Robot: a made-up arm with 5 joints. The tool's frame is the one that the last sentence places.
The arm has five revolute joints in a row. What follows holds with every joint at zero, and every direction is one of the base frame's.
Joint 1 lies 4.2 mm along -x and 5.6 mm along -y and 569.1 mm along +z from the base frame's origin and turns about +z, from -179.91 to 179.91 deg.
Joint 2 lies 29.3 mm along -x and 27 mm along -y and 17.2 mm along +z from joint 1 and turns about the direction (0, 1, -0.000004), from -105.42 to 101.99 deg.
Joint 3 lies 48.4 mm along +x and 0.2 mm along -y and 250.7 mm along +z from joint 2 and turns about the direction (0, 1, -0.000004), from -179.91 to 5.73 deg.
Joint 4 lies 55 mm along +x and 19.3 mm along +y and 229.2 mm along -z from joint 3 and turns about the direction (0, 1, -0.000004), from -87.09 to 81.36 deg.
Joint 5 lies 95.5 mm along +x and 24.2 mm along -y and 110.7 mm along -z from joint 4 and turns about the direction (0, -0.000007, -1), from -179.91 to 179.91 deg.
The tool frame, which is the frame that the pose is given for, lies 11.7 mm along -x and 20.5 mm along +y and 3.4 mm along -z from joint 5; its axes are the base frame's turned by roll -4.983, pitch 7.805 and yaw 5.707 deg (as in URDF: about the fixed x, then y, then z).
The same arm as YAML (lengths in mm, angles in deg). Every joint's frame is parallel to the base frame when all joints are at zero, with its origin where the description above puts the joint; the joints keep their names.
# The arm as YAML. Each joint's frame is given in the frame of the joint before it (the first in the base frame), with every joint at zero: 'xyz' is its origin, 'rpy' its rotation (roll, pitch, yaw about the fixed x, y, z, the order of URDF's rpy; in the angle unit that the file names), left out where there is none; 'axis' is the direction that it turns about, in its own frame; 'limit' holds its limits. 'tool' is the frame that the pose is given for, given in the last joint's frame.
units:
  length: mm
  angle: deg
joints:
  - name: joint 1
    type: revolute
    origin:
      xyz: [-4.2, -5.6, 569.1]
    axis: [0.0, 0.0, 1.0]
    limit:
      lower: -179.91
      upper: 179.91
  - name: joint 2
    type: revolute
    origin:
      xyz: [-29.3, -27.0, 17.2]
    axis: [0.0, 1.0, 0.0]
    limit:
      lower: -105.42
      upper: 101.99
  - name: joint 3
    type: revolute
    origin:
      xyz: [48.4, -0.2, 250.7]
    axis: [0.0, 1.0, 0.0]
    limit:
      lower: -179.91
      upper: 5.73
  - name: joint 4
    type: revolute
    origin:
      xyz: [55.0, 19.3, -229.2]
    axis: [0.0, 1.0, 0.0]
    limit:
      lower: -87.09
      upper: 81.36
  - name: joint 5
    type: revolute
    origin:
      xyz: [95.5, -24.2, -110.7]
    axis: [0.0, 0.0, -1.0]
    limit:
      lower: -179.91
      upper: 179.91
tool:
  origin:
    xyz: [-11.7, 20.5, -3.4]
    rpy: [-4.98, 7.8, 5.71]

